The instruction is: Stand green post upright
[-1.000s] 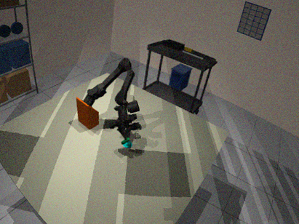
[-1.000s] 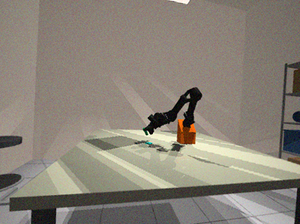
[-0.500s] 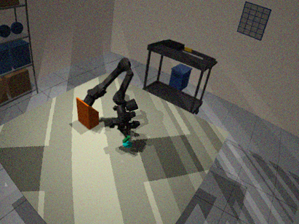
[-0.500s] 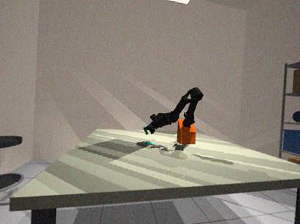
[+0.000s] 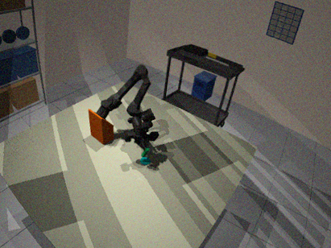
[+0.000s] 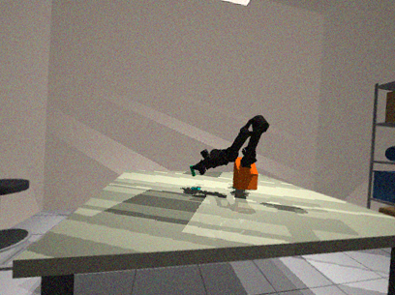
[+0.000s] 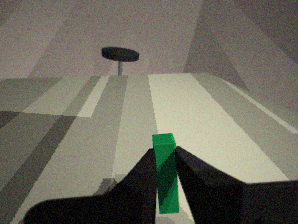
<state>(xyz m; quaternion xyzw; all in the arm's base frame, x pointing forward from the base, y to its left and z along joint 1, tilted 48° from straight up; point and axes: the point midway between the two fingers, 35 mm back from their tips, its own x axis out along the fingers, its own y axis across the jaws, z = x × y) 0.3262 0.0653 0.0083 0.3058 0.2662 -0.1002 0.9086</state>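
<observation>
Now: the cyan circle 3 cm behind my gripper tip, 3 cm to the left of it and 12 cm below it. The rest, counted from my gripper tip: green post 1 cm behind, 2 cm below.
</observation>
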